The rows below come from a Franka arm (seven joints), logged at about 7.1 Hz.
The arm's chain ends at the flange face. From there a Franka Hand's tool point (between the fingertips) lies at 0.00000 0.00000 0.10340 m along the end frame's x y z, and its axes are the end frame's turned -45 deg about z.
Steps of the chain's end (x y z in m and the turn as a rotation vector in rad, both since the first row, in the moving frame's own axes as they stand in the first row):
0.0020 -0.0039 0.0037 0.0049 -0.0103 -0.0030
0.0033 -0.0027 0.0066 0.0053 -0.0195 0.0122
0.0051 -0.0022 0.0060 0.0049 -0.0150 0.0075
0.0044 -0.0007 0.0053 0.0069 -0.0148 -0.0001
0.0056 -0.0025 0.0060 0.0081 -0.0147 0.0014
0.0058 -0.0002 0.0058 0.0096 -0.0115 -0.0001
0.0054 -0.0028 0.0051 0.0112 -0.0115 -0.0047
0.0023 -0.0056 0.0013 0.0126 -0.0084 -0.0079
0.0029 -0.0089 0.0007 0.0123 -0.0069 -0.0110
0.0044 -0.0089 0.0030 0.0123 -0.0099 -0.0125
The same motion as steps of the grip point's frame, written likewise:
0.0038 -0.0025 0.0037 0.0107 -0.0038 -0.0030
0.0032 -0.0014 0.0066 0.0175 -0.0100 0.0122
0.0044 0.0006 0.0060 0.0141 -0.0071 0.0075
0.0030 0.0010 0.0053 0.0153 -0.0056 -0.0001
0.0052 0.0005 0.0060 0.0161 -0.0047 0.0014
0.0041 0.0024 0.0058 0.0149 -0.0013 -0.0001
0.0058 0.0002 0.0051 0.0161 -0.0002 -0.0047
0.0059 -0.0039 0.0013 0.0148 0.0030 -0.0079
0.0087 -0.0056 0.0007 0.0136 0.0038 -0.0110
0.0096 -0.0048 0.0030 0.0157 0.0017 -0.0125

